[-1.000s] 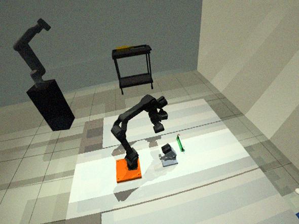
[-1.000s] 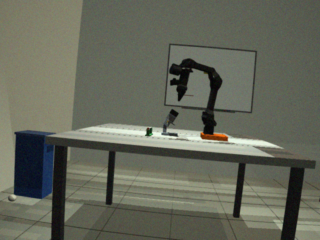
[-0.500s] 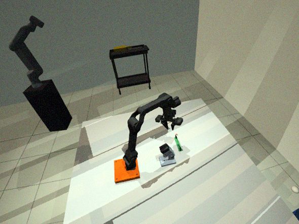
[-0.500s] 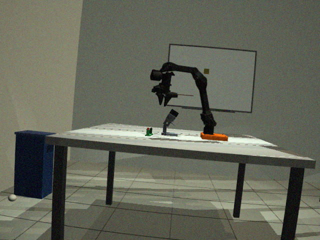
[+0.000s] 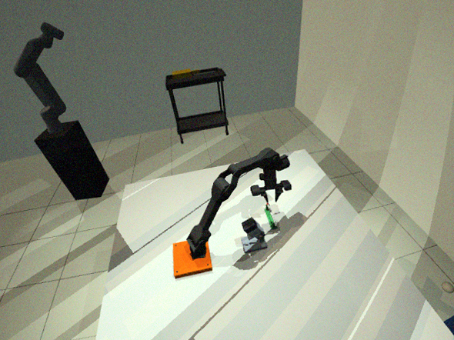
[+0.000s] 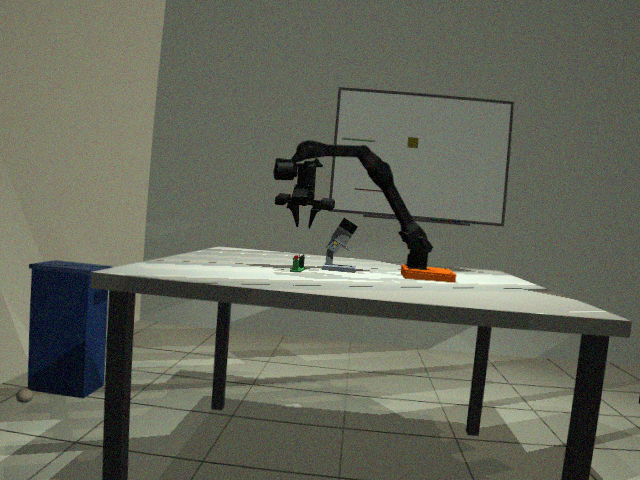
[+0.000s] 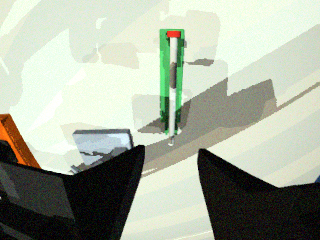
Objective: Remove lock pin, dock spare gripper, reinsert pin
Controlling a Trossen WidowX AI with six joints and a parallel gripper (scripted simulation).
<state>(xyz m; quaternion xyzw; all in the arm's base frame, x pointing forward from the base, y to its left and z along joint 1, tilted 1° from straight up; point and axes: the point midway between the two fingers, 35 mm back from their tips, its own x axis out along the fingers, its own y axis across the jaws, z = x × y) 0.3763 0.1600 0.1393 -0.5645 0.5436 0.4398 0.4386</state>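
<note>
The green bracket lies 1 cm to the left of my gripper tip and 12 cm below it. Round my gripper tip: socket (10 cm behind, 12 cm to the right, 9 cm below); then spare gripper (11 cm behind, 13 cm to the right, 2 cm below).
</note>
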